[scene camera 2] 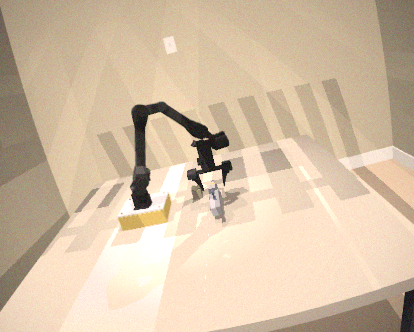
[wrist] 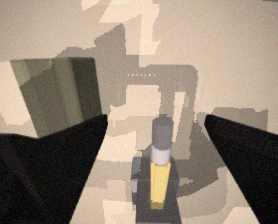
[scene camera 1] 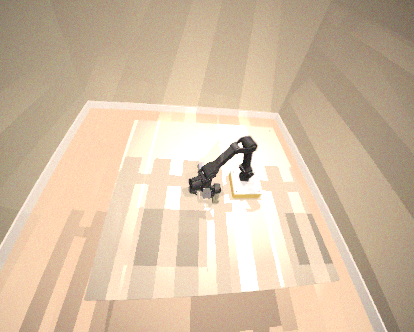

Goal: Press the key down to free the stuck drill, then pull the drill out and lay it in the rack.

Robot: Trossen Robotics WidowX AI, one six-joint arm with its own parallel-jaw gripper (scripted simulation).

My gripper is open, holding nothing. I also see a drill and a rack.
